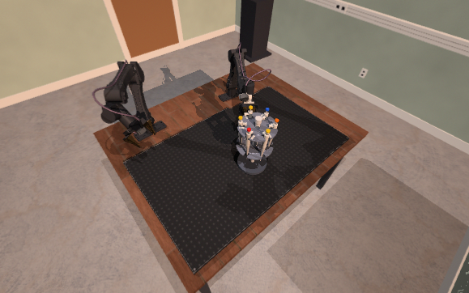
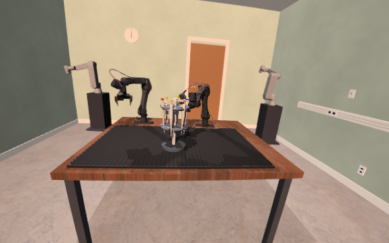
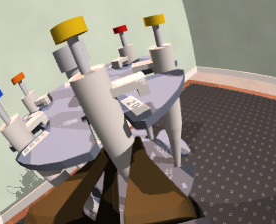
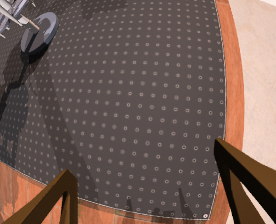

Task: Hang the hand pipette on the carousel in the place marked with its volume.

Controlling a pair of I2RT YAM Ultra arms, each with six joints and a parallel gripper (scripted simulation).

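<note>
Now: the pipette 2 cm below my left hand, 1 cm to the right of it and 1 cm behind it.
</note>
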